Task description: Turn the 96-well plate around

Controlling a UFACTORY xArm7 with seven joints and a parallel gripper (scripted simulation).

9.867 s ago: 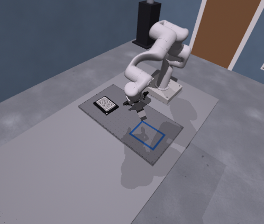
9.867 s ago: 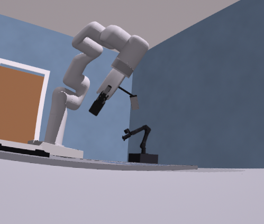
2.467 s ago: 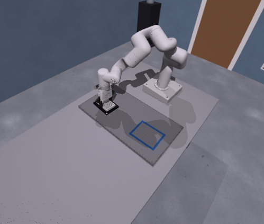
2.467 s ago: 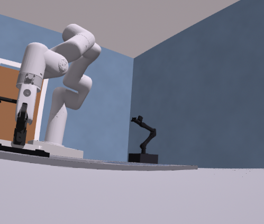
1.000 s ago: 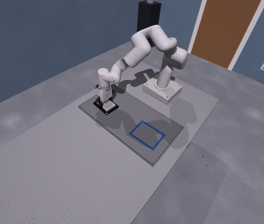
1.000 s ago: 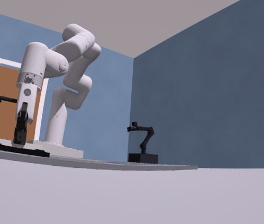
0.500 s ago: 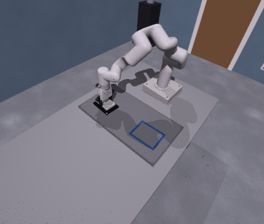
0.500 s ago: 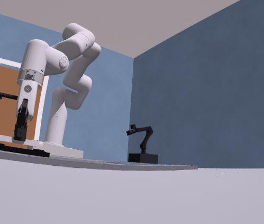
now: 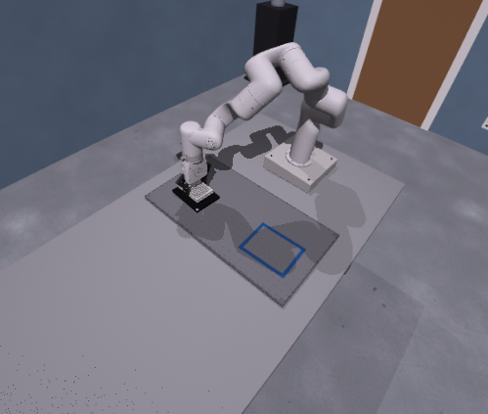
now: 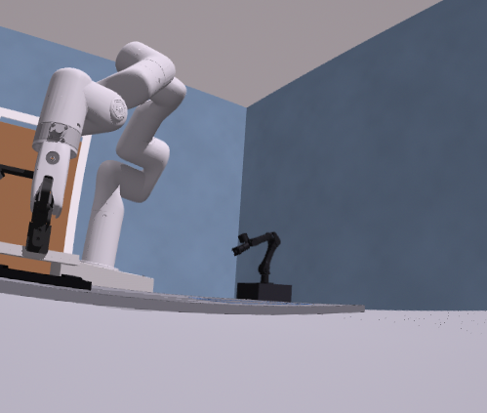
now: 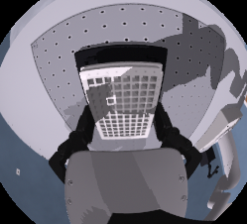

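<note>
The black plate nest N1 is 40 mm below my hand. Round my hand: white 96-well plate (10 mm below).
</note>
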